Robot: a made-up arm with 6 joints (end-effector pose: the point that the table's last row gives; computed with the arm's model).
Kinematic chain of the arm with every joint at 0, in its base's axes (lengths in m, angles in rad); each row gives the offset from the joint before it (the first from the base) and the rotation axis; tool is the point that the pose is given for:
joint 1: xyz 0 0 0.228 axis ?
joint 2: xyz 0 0 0 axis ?
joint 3: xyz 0 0 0.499 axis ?
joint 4: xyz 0 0 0 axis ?
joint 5: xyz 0.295 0 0 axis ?
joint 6: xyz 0 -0.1 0 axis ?
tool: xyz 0 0 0
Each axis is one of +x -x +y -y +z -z.
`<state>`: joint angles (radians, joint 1 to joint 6).
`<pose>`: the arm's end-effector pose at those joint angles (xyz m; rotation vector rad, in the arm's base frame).
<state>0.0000 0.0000 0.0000 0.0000 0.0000 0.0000</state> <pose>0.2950 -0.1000 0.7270 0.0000 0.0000 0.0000</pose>
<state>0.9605 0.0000 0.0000 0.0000 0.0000 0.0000</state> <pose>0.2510 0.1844 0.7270 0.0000 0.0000 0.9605</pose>
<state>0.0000 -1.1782 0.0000 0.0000 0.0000 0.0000</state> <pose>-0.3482 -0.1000 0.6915 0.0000 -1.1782 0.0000</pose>
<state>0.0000 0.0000 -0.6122 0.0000 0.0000 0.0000</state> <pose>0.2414 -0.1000 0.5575 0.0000 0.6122 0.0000</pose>
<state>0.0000 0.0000 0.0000 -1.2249 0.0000 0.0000</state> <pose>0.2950 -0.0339 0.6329 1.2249 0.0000 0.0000</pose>
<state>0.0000 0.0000 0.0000 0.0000 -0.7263 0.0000</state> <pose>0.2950 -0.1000 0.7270 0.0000 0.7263 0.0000</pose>
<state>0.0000 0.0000 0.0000 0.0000 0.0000 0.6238</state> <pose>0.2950 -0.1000 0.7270 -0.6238 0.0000 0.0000</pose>
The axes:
joint 1: +z
joint 2: +y
joint 3: -y
joint 4: -x
joint 5: -y
joint 6: -x

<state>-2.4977 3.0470 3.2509 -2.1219 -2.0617 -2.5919</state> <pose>-0.2511 -0.2540 -0.2925 -2.5797 0.2402 -0.5788</pose>
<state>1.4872 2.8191 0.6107 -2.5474 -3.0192 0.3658</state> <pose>-0.0878 -0.0553 -0.4490 -1.6130 -1.7544 -0.6068</pose>
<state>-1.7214 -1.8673 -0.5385 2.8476 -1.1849 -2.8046</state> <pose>0.1598 0.4154 0.3756 -1.9037 -1.9982 -1.0137</pose>
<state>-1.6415 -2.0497 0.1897 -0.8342 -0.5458 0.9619</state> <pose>-0.0269 0.5709 0.2755 -1.8256 -0.9577 -0.9851</pose>
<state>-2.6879 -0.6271 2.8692 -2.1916 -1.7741 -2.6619</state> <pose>0.5627 0.2097 0.6059 0.8102 -0.0607 -1.6278</pose>
